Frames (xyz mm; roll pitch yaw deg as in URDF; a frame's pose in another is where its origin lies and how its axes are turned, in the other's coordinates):
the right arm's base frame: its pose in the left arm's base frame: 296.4 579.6 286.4 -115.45 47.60 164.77
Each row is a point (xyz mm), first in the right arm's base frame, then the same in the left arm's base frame.
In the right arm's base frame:
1: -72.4 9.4 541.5
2: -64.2 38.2 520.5
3: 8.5 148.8 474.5
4: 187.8 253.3 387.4
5: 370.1 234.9 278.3
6: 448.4 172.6 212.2
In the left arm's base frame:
1: 388.0 52.1 177.2
2: 403.0 80.5 159.7
3: 436.1 163.8 52.0
4: 392.5 303.7 -118.8
5: 252.4 435.7 -210.6
6: 149.8 497.8 -211.3

